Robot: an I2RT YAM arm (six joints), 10 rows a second.
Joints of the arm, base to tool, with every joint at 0 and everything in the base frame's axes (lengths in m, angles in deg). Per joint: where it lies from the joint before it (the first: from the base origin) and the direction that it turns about. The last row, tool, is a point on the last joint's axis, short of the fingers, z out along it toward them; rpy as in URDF.
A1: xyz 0 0 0.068 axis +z
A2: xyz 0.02 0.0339 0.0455 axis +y
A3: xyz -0.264 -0.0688 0 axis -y
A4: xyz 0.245 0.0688 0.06 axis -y
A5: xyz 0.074 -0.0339 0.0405 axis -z
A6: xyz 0.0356 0 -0.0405 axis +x
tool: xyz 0 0 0 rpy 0 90 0
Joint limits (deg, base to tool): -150..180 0..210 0..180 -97..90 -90..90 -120..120
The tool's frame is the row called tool.
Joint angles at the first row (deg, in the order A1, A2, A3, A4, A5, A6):
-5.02 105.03 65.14 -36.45 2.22 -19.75
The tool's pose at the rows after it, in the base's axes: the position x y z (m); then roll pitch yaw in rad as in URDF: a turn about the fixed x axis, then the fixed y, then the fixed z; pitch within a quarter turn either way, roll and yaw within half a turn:
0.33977, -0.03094, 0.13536, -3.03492, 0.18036, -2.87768
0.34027, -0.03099, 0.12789, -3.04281, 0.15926, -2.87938
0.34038, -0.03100, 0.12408, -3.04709, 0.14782, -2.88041
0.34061, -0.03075, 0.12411, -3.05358, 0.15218, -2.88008
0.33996, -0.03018, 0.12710, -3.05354, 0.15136, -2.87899
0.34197, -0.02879, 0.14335, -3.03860, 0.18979, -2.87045
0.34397, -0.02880, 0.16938, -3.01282, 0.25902, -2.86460
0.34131, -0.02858, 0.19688, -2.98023, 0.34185, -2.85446
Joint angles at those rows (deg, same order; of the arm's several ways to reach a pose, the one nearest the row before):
-4.97 107.31 64.38 -35.29 2.22 -19.77
-4.97 108.64 64.38 -35.24 2.22 -19.75
-4.97 109.32 64.38 -35.27 2.22 -19.73
-4.97 109.32 64.38 -35.16 1.78 -19.73
-4.89 108.86 64.53 -35.81 1.80 -19.70
-4.62 106.72 65.60 -36.67 1.82 -19.79
-4.60 103.33 67.22 -37.45 1.80 -19.77
-4.60 99.07 67.92 -37.34 1.78 -19.79

